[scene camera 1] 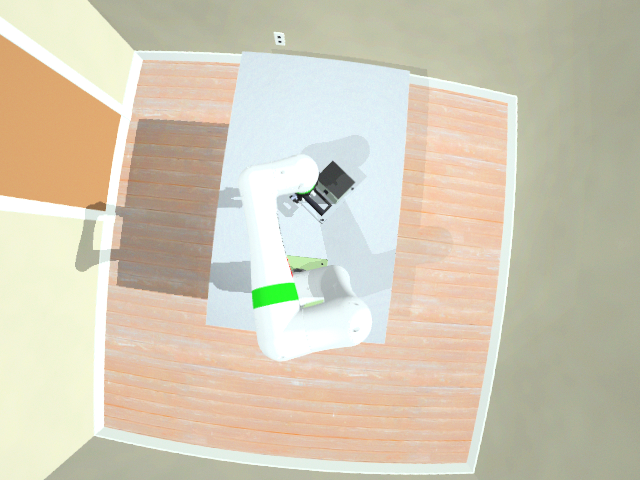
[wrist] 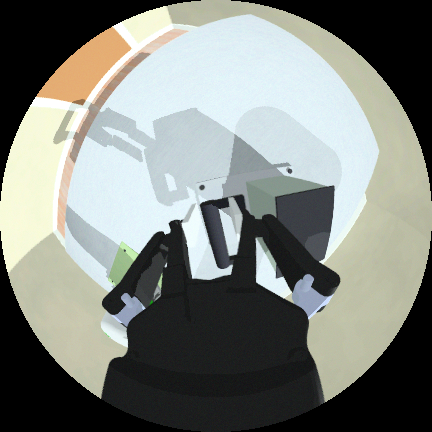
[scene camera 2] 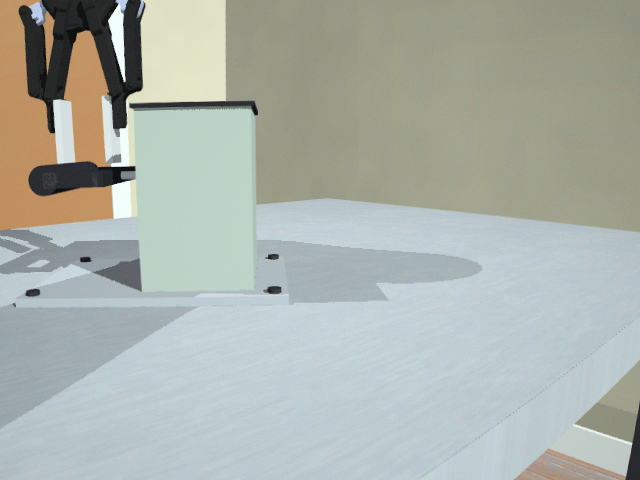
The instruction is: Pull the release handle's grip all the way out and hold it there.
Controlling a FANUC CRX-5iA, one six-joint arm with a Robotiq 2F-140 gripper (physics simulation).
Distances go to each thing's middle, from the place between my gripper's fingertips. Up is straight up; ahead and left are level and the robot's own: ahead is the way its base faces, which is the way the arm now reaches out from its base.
Now: hand 60 mm short of the bolted base plate (scene camera 2: pixel 87 282), 90 mm to the left of it and 110 mm above it.
